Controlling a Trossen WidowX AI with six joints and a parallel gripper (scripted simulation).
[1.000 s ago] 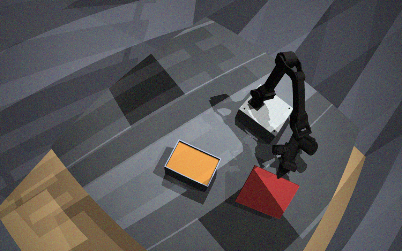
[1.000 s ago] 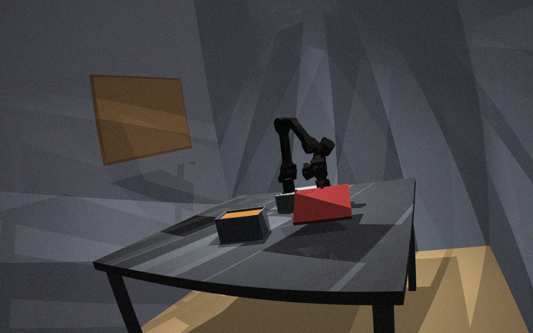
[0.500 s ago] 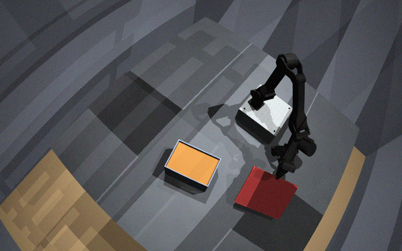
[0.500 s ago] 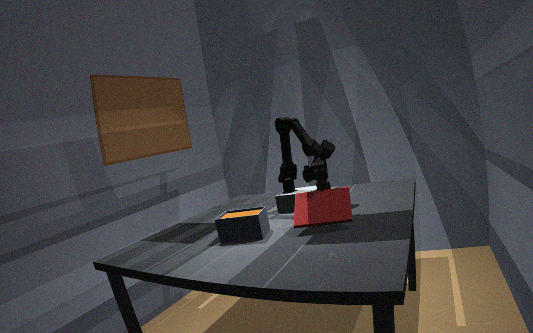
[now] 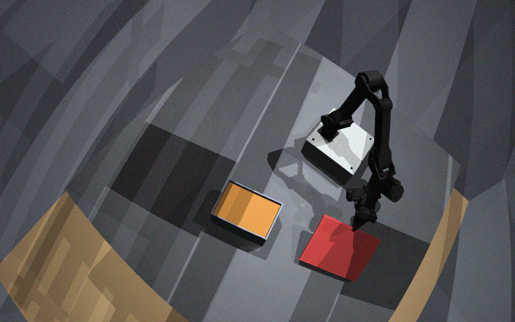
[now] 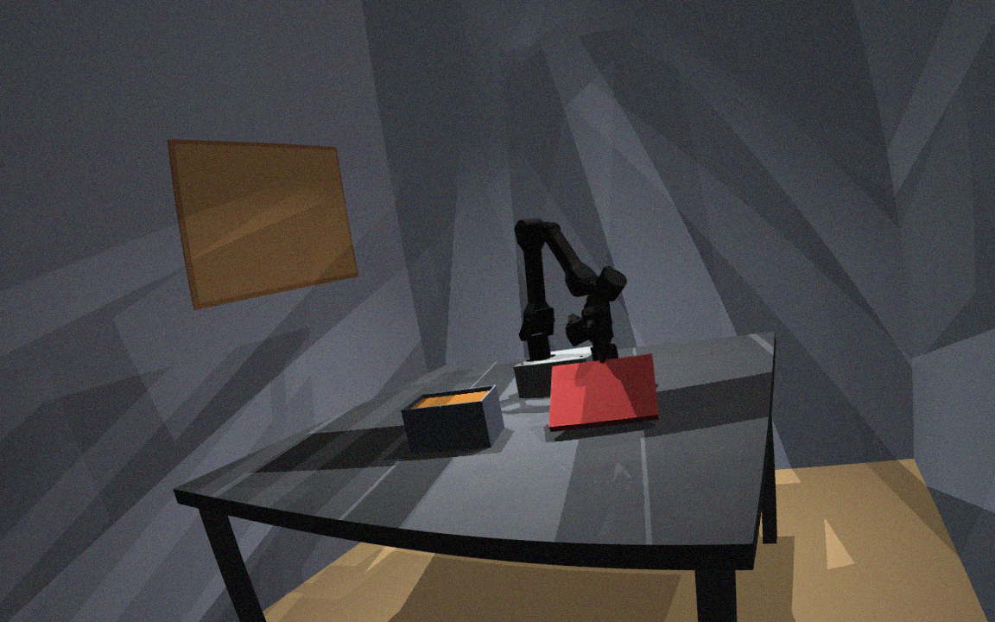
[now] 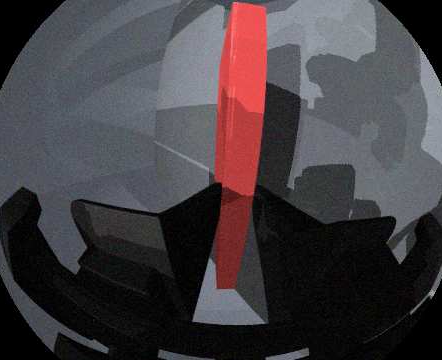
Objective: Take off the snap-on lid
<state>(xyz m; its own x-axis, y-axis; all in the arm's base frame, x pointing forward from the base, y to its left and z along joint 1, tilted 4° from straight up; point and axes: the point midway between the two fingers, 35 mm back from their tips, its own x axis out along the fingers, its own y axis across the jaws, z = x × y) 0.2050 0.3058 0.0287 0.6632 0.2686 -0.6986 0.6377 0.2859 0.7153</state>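
Right now the red lid is 60 mm ahead of my gripper tip, 20 mm to the left of it and 40 mm below it. From my gripper tip the other things lie so: storage box 200 mm ahead, 290 mm to the right, 60 mm below.
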